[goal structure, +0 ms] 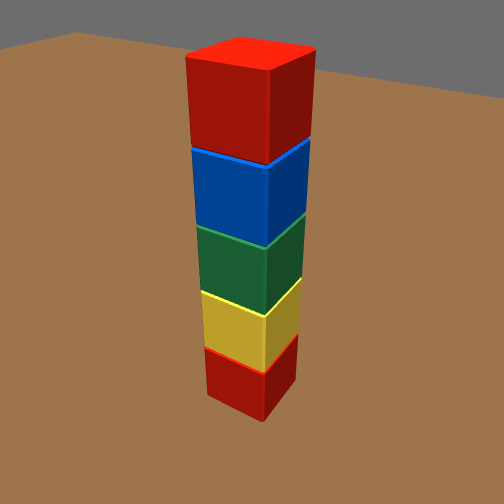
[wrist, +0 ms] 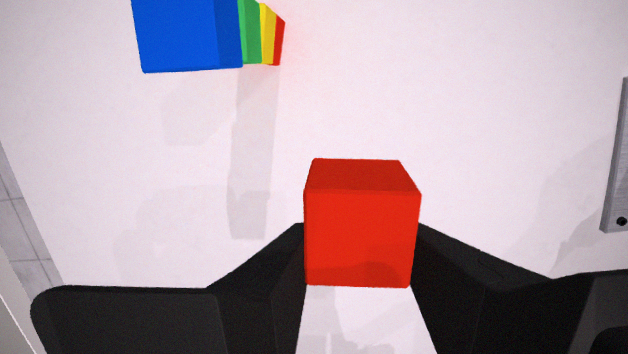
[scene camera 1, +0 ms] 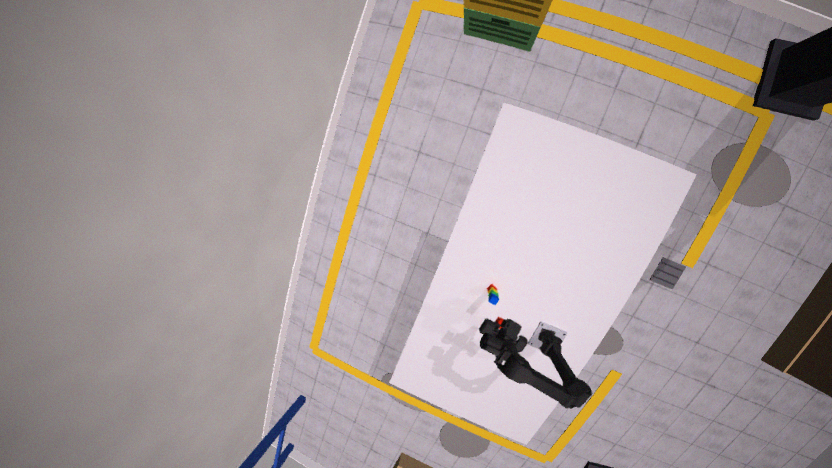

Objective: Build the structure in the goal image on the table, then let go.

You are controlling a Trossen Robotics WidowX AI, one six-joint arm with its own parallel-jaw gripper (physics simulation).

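Frame: origin at the arm's base, x left, y back, z up, level; metres.
Where they show: gripper, fingertip midpoint: (wrist: 353,232) (scene camera 1: 498,323); arm's base at its link origin: (scene camera 1: 546,335).
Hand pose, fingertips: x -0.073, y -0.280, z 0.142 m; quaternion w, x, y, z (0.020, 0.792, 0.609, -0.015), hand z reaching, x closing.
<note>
Things, the pixels of their top centre, and the offset from my fingertips. Level surfaces: height alone.
- white table at its surface level: dz -0.151 m
- yellow cube at its top centre: (wrist: 235,31) dy -0.039, dx -0.093, dz -0.086 m
- green cube at its top centre: (wrist: 211,27) dy -0.041, dx -0.092, dz -0.053 m
- blue cube at its top centre: (wrist: 172,25) (scene camera 1: 493,300) dy -0.044, dx -0.090, dz -0.020 m
A tower of cubes stands on the white table (scene camera 1: 581,203) (wrist: 475,100): a red cube (scene camera 1: 492,286) (wrist: 279,42) at the bottom, then a yellow cube (wrist: 268,37), a green cube (wrist: 251,35), and a blue cube (scene camera 1: 493,299) (wrist: 180,35) on top. My gripper (scene camera 1: 500,324) (wrist: 353,232) is shut on another red cube (scene camera 1: 499,320) (wrist: 360,232) and holds it raised above the table. The held cube is apart from the tower, toward the arm's base. The tower shows at the upper left in the wrist view.
The arm's metal base plate (scene camera 1: 539,332) (wrist: 616,165) lies on the table to the right of the gripper. The table's left edge shows in both views, with tiled floor (scene camera 1: 401,174) (wrist: 22,225) beyond it. Shadows of the arm and tower fall on the table.
</note>
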